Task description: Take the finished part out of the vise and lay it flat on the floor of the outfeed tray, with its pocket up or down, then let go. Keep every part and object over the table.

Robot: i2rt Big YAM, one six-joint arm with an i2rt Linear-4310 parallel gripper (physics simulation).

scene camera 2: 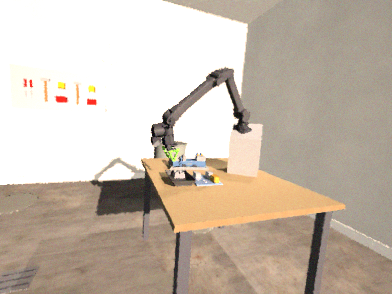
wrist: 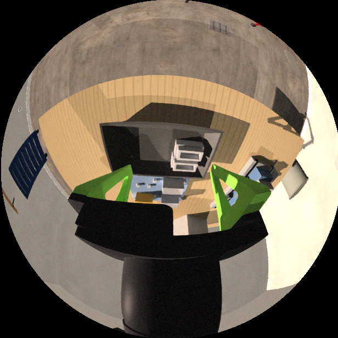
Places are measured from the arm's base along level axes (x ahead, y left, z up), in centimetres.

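Where they show: gripper, between the fingertips: (scene camera 2: 171, 159); arm's base, origin of its link: (scene camera 2: 242, 129).
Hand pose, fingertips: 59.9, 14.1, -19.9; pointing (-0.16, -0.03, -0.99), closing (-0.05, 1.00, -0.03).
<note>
Each offset is from my fingertips to the top centre of the thing, as dx, dy, dz. Level surfaces: height alone.
My gripper (scene camera 2: 172, 153) (wrist: 171, 168) is open and empty, its green fingers wide apart above the table. The dark outfeed tray (scene camera 2: 183, 182) (wrist: 119, 150) lies below and beyond the fingertips in the wrist view. Two light grey parts with rectangular pockets facing up, one (wrist: 189, 150) and another (wrist: 183, 164), are close together at the right end of the tray. Whether they touch or overlap is unclear. The blue vise @[-23.7, -32.0, -3.6] (scene camera 2: 194, 163) (wrist: 256, 173) stands to the right in the wrist view, partly behind a finger; its jaws are too small to read.
A light blue plate @[-21.8, +3.3, -12.7] (scene camera 2: 204, 183) (wrist: 138, 180) with pegs, grey blocks (wrist: 172, 186) and an orange block @[-26.6, +8.2, -9.1] (scene camera 2: 216, 179) (wrist: 145, 198) is beside the tray. A tall pale panel (scene camera 2: 245, 152) stands on the wooden table @[dz -13.5] (scene camera 2: 255, 200) (wrist: 65, 125). The table's edge runs beyond the tray.
</note>
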